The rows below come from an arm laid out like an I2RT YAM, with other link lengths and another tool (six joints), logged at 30 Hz.
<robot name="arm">
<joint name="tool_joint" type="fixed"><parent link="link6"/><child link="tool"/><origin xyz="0.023 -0.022 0.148" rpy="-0.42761 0 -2.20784"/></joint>
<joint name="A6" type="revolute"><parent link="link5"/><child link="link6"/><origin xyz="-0.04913 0 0.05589" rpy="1.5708 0 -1.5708"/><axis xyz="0 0 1"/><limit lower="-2.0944" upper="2.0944"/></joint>
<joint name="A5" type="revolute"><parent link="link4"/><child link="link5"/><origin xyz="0.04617 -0.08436 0.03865" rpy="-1.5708 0 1.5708"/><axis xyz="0 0 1"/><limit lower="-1.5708" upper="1.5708"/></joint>
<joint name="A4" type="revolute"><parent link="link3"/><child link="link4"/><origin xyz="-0.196 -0.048 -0.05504" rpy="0 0 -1.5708"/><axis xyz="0 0 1"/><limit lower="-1.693" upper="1.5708"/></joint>
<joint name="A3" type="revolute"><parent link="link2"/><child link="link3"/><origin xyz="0 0.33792 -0.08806" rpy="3.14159 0 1.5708"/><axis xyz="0 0 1"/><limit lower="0" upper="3.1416"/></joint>
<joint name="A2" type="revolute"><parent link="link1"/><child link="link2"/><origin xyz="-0.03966 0.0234 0.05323" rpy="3.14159 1.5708 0"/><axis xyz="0 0 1"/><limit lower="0" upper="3.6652"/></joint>
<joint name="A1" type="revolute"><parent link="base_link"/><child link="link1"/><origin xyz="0 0 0.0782" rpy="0 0 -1.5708"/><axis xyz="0 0 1"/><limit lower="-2.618" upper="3.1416"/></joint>
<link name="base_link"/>
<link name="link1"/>
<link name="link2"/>
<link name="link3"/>
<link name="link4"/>
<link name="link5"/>
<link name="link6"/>
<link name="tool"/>
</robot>
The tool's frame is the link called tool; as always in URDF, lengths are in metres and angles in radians.
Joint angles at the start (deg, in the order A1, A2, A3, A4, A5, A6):
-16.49, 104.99, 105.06, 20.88, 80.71, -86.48
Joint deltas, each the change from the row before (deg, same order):
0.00, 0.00, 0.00, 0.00, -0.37, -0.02
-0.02, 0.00, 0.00, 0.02, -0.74, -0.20
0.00, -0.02, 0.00, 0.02, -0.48, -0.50
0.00, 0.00, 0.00, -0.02, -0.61, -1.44
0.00, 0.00, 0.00, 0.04, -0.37, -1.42
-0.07, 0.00, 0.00, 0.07, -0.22, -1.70
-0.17, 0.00, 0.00, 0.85, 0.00, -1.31
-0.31, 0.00, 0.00, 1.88, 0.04, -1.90
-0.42, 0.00, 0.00, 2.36, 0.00, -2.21
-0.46, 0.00, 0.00, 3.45, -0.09, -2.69
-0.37, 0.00, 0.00, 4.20, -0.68, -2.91
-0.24, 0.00, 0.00, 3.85, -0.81, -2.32
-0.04, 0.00, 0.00, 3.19, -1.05, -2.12
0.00, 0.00, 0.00, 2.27, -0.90, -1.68
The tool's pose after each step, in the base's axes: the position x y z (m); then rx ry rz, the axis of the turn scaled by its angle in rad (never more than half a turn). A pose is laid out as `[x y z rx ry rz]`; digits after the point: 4 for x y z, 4 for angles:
[0.3492 -0.3358 0.5689 1.0909 0.1159 -0.2447]
[0.3515 -0.3359 0.5698 1.0854 0.1256 -0.2370]
[0.3532 -0.3359 0.5705 1.0817 0.1371 -0.2354]
[0.3559 -0.3359 0.5709 1.0773 0.1650 -0.2424]
[0.3578 -0.3359 0.5711 1.0741 0.1893 -0.2519]
[0.3589 -0.3364 0.5711 1.0720 0.2152 -0.2672]
[0.3576 -0.3373 0.5728 1.0696 0.2200 -0.2762]
[0.3545 -0.3387 0.5767 1.0647 0.2157 -0.2853]
[0.3502 -0.3406 0.5815 1.0583 0.2077 -0.2950]
[0.3445 -0.3421 0.5887 1.0480 0.1900 -0.3004]
[0.3397 -0.3424 0.5984 1.0286 0.1693 -0.2944]
[0.3356 -0.3417 0.6077 1.0077 0.1472 -0.2831]
[0.3338 -0.3398 0.6160 0.9849 0.1357 -0.2707]
[0.3329 -0.3381 0.6223 0.9661 0.1311 -0.2628]

